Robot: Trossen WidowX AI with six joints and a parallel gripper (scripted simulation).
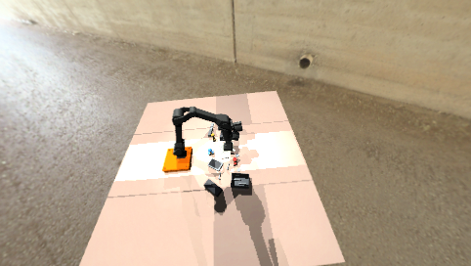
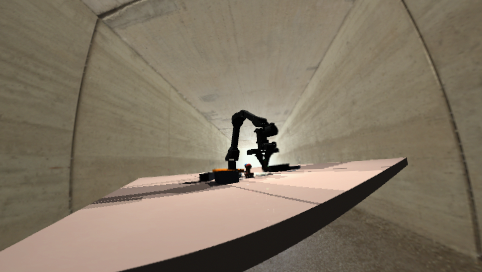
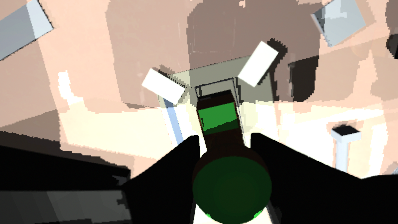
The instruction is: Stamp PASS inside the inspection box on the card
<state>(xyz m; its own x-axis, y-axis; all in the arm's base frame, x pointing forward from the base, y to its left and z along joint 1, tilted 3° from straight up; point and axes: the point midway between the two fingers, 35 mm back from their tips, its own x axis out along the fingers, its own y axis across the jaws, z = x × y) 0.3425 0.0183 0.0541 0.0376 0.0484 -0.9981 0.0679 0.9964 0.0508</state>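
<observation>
My gripper tip is now 40 mm above the card and 20 mm past it. From my gripper tip the other things lie so: blue-topped stamp (140 mm behind, 30 mm to the right, 20 mm below); then green-knobbed pass stamp (right at my gripper tip); then red-topped stamp (130 mm to the right, 30 mm ahead, 20 mm below).
</observation>
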